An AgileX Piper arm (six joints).
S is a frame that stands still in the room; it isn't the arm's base.
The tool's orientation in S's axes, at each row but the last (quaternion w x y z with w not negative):
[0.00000 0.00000 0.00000 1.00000]
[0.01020 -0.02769 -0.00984 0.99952]
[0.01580 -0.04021 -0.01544 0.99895]
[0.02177 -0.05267 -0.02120 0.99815]
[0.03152 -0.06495 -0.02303 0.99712]
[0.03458 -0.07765 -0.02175 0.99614]
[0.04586 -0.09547 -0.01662 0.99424]
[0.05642 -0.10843 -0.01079 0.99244]
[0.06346 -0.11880 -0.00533 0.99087]
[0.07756 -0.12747 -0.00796 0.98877]
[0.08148 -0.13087 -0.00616 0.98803]
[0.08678 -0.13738 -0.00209 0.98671]
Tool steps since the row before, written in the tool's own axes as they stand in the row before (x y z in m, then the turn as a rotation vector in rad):
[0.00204 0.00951 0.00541 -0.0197 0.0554 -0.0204]
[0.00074 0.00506 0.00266 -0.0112 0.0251 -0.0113]
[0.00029 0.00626 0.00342 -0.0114 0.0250 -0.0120]
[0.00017 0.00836 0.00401 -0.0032 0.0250 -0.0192]
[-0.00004 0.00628 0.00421 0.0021 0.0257 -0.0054]
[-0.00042 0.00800 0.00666 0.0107 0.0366 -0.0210]
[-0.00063 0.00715 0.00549 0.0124 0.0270 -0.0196]
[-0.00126 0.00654 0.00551 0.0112 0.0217 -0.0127]
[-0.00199 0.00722 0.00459 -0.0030 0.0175 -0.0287]
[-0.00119 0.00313 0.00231 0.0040 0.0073 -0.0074]
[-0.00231 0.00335 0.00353 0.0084 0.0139 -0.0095]
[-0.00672 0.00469 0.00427 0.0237 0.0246 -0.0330]
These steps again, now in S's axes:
[-0.00204 -0.00951 0.00541 0.0197 -0.0554 -0.0204]
[-0.00099 -0.00509 0.00251 0.0113 -0.0251 -0.0112]
[-0.00076 -0.00635 0.00318 0.0116 -0.0250 -0.0118]
[-0.00094 -0.00850 0.00359 0.0042 -0.0243 -0.0199]
[-0.00089 -0.00644 0.00386 -0.0029 -0.0253 -0.0069]
[-0.00115 -0.00826 0.00625 -0.0097 -0.0349 -0.0241]
[-0.00106 -0.00731 0.00521 -0.0107 -0.0252 -0.0227]
[-0.00069 -0.00669 0.00543 -0.0105 -0.0202 -0.0155]
[-0.00006 -0.00739 0.00474 0.0075 -0.0179 -0.0276]
[0.00008 -0.00327 0.00242 -0.0031 -0.0066 -0.0084]
[0.00075 -0.00365 0.00389 -0.0078 -0.0124 -0.0118]
[0.00441 -0.00569 0.00580 -0.0177 -0.0208 -0.0389]

